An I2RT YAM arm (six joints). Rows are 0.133 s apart.
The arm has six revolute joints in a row. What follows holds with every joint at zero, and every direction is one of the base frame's.
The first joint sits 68 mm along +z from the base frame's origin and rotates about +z.
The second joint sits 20 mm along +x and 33.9 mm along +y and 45.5 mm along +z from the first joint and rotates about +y.
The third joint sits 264 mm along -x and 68.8 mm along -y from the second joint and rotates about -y.
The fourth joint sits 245 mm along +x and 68.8 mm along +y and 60 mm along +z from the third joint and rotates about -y.
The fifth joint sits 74 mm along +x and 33.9 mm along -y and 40.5 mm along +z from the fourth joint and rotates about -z.
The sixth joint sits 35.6 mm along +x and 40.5 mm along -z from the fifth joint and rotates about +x.
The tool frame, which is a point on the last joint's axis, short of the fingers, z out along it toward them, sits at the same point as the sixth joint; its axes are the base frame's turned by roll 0, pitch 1.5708 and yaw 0 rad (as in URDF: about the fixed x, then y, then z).
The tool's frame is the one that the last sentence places.
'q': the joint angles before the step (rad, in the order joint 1, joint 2, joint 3, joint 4, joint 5, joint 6). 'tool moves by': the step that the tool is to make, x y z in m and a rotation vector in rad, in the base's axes. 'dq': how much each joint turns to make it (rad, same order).
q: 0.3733 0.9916 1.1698 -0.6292 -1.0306 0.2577
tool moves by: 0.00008 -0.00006 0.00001 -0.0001 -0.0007 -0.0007
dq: -0.0004 0.0000 0.0000 0.0004 0.0004 -0.0004
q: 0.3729 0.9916 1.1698 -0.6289 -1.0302 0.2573
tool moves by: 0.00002 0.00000 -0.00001 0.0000 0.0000 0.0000
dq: 0.0000 0.0001 0.0000 0.0000 0.0000 0.0000
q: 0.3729 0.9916 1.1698 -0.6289 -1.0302 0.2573
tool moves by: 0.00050 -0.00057 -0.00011 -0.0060 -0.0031 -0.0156
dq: -0.0023 -0.0007 0.0000 -0.0004 0.0149 -0.0005
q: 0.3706 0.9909 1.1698 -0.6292 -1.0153 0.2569
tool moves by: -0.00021 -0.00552 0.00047 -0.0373 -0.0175 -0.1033
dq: -0.0168 -0.0165 0.0000 -0.0126 0.0958 0.0009
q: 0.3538 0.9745 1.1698 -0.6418 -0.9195 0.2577
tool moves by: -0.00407 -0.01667 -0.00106 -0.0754 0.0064 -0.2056
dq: -0.0587 -0.0408 0.0008 -0.0683 0.1624 0.0046
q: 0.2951 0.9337 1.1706 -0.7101 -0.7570 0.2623
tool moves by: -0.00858 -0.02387 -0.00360 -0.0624 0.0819 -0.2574
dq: -0.0996 -0.0485 0.0034 -0.1136 0.1578 0.0522
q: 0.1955 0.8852 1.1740 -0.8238 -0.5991 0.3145
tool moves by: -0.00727 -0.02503 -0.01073 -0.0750 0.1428 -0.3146
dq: -0.1156 -0.0259 0.0000 -0.1415 0.1956 0.0752
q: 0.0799 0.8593 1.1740 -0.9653 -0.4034 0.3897
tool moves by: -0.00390 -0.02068 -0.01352 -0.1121 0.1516 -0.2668
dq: -0.0958 0.0095 0.0000 -0.1354 0.1991 0.0346
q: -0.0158 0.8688 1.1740 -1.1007 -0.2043 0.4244
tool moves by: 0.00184 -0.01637 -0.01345 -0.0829 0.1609 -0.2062
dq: -0.0760 0.0439 0.0000 -0.1072 0.1537 0.0412
